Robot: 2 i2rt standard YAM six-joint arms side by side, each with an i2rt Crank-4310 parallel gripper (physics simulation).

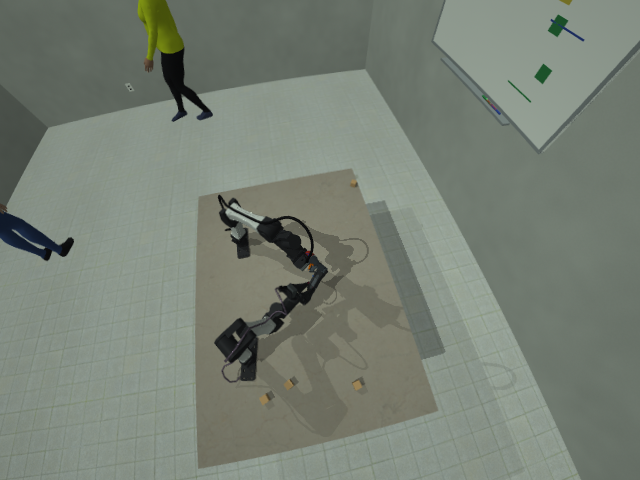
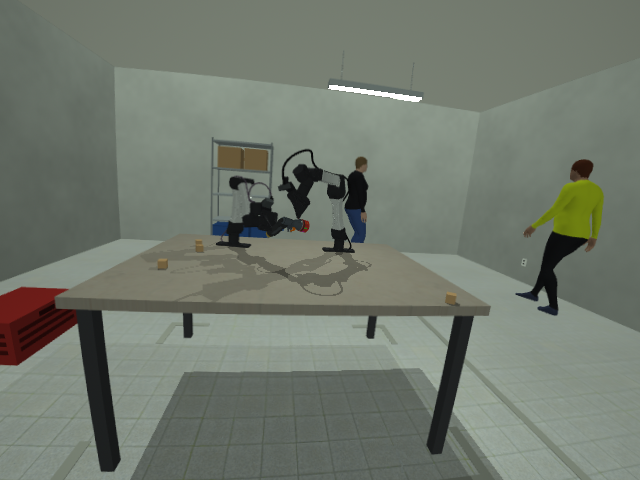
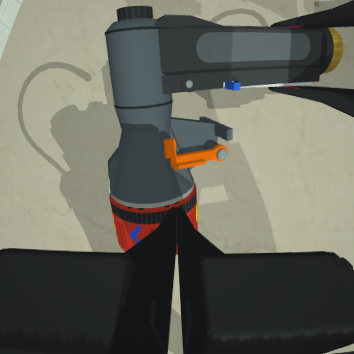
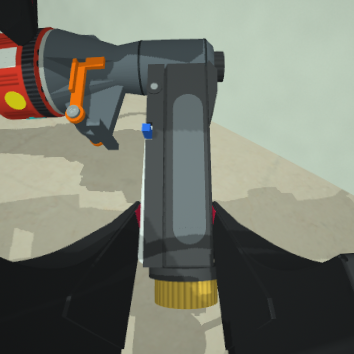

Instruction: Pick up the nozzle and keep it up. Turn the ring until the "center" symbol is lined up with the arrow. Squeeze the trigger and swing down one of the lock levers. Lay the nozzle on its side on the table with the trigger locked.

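Frame: origin at the left arm's base, x left, y back, z up, level; centimetres.
Where they show: left gripper, fingertip midpoint: (image 2: pixel 297 218) (image 3: pixel 176 211) (image 4: pixel 29 39); right gripper, fingertip midpoint: (image 1: pixel 313 283) (image 2: pixel 275 229) (image 3: pixel 270 57) (image 4: pixel 175 205); left arm's base, link origin: (image 1: pixel 242 243) (image 2: pixel 338 250); right arm's base, link origin: (image 1: pixel 249 358) (image 2: pixel 233 245).
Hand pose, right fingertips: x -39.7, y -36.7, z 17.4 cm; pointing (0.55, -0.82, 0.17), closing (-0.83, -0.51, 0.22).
Observation:
Each offset is from my right fingertips to the top centre of the thing. "pt": to the spot under its first point.
The grey nozzle @(pt dx +5.1, dy -4.3, dz +6.4 cm) (image 3: pixel 140 75) (image 4: pixel 125 65) (image 2: pixel 291 222) is held above the table by my right gripper (image 4: pixel 175 205), which is shut on its handle @(pt dx +0.3, dy -0.6, dz +2.4 cm) (image 4: pixel 187 165) (image 3: pixel 250 47). The red ring @(dx +12.7, dy -0.6, dz +6.0 cm) (image 3: pixel 122 227) (image 4: pixel 12 80) (image 2: pixel 305 225) shows a blue chevron @(pt dx +13.3, dy -0.3, dz +5.6 cm) (image 3: pixel 135 234), a white square and a yellow dot; the "center" symbol cannot be made out. My left gripper (image 3: pixel 176 211) (image 2: pixel 299 215) is shut with nothing between its fingers. Its tips are over the ring's black band, partly hiding the ring. An orange lock lever @(dx +7.6, dy -0.1, dz +4.9 cm) (image 3: pixel 195 158) (image 4: pixel 77 90) is beside the grey trigger (image 3: pixel 197 134) (image 4: pixel 109 120).
Below is the brown table (image 1: pixel 232 428) (image 2: pixel 258 308). Several small wooden cubes lie on it, including one cube @(dx +67.5, dy -41.0, dz -14.0 cm) (image 1: pixel 353 182) (image 2: pixel 450 298) at a far corner and another cube @(dx -47.4, dy -10.0, dz -14.0 cm) (image 1: pixel 357 384) (image 2: pixel 162 264) on the right arm's side. Both arms are close together around the nozzle.

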